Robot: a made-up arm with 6 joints.
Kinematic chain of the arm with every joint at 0, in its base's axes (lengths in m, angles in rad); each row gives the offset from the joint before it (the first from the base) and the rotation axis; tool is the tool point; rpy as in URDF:
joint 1: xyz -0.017 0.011 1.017 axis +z
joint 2: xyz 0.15 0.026 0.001 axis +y
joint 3: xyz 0 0.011 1.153 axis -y
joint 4: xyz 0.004 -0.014 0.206 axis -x
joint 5: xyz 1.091 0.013 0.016 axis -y
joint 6: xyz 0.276 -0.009 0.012 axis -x
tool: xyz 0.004 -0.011 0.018 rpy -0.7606 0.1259 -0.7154
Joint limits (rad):
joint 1: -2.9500..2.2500
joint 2: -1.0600..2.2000
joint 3: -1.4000..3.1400
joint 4: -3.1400..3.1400
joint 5: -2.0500..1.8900
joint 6: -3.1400..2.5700
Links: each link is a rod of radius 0.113 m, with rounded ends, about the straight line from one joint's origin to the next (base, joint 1, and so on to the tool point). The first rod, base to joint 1, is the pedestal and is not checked.
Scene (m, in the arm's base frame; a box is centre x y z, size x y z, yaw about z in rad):
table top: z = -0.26
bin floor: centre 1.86 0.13 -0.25 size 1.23 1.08 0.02 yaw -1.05
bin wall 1: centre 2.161 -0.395 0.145 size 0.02 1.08 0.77 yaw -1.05
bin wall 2: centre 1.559 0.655 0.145 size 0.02 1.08 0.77 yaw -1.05
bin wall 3: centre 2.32 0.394 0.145 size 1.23 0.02 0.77 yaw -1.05
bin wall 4: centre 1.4 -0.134 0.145 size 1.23 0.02 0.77 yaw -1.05
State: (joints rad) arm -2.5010 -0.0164 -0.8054 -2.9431 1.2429 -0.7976
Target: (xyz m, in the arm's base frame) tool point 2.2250 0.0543 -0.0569
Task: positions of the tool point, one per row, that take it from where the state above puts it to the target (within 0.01 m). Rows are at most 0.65 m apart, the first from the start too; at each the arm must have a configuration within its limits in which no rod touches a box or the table.
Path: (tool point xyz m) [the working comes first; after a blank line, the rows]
Joints at the target: 0.0039 1.6515 0.7777 -3.0953 0.2976 -0.8662
Straight joint move there: touches bin wall 1.

1: -0.6755 -0.8334 1.2831
2: -0.4745 -1.1427 1.2667
3: -0.1496 -1.3914 1.2375
4: 0.2765 -1.5325 1.1957
5: 0.7639 -1.5290 1.1423
6: 1.2601 -1.3596 1.0782
7: 1.7060 -1.0226 1.0045
8: 2.0439 -0.5380 0.9226
9: 2.2250 0.0544 0.8340
10: 2.2756 0.0545 0.5446
11: 2.2761 0.0545 0.2445
12: 2.2250 0.0543 -0.0569

